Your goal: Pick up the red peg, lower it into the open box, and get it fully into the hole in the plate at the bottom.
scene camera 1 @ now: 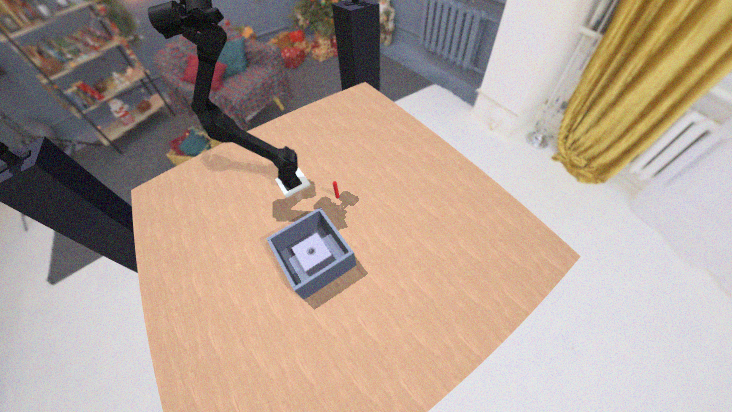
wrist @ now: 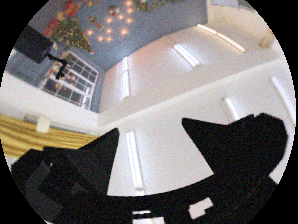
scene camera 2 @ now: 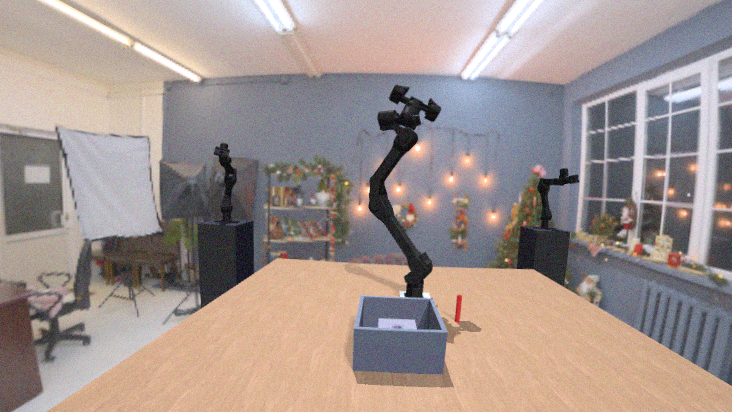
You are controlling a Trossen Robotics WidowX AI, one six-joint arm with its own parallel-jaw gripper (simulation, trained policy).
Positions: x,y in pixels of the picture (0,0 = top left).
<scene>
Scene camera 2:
my gripper: 419,93
blue-grey box: 422,351
</scene>
